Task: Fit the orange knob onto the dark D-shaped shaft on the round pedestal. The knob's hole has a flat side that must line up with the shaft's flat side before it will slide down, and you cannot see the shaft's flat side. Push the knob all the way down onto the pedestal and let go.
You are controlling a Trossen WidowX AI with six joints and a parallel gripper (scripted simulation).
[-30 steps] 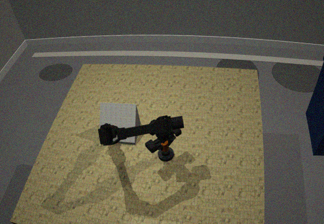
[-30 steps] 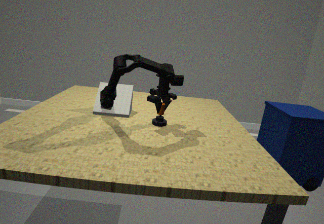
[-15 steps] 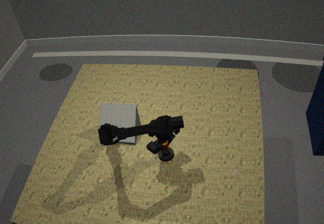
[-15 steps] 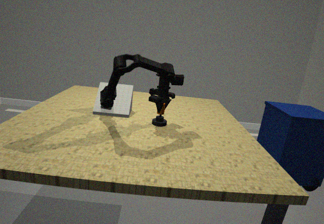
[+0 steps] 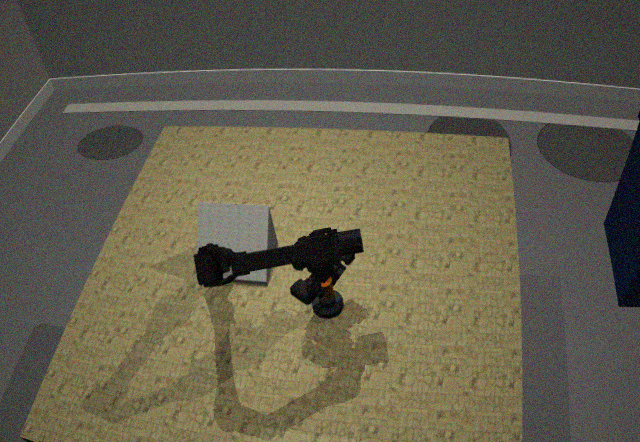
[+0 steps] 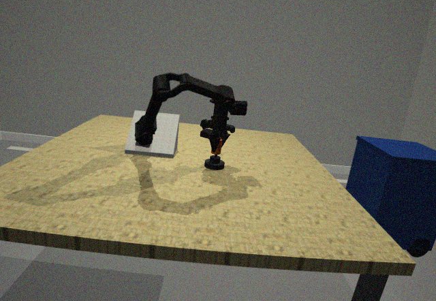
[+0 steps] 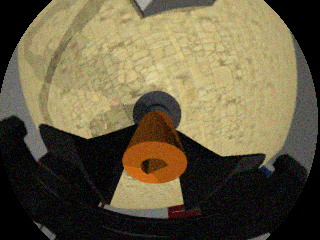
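Now: the orange knob 2 cm above my gripper tip. The rest, counted from my gripper tip: round pedestal (4 cm below).
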